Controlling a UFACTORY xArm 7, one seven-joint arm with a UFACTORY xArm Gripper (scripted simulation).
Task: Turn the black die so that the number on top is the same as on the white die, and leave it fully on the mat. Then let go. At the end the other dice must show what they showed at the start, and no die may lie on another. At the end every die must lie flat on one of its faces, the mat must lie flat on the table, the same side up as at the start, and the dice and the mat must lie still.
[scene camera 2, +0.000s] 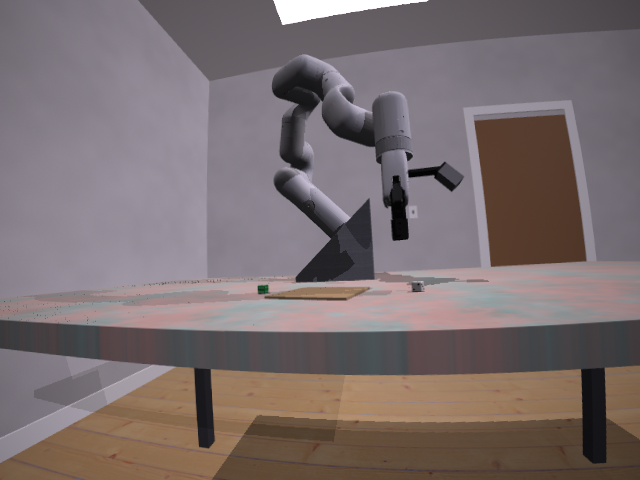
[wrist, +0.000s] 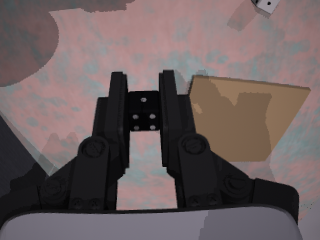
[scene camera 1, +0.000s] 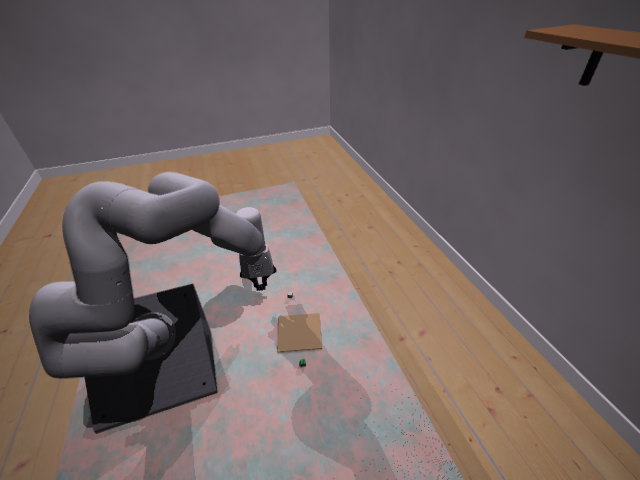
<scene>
In view: the gripper (scene camera 2: 400, 239), a black die (wrist: 143, 106) and a tan mat (scene camera 1: 302, 332).
The tan mat shows as well in scene camera 2 (scene camera 2: 306, 293) and in the wrist view (wrist: 243, 120). The gripper shows as well in the wrist view (wrist: 143, 91) and in scene camera 1 (scene camera 1: 261, 287).
</scene>
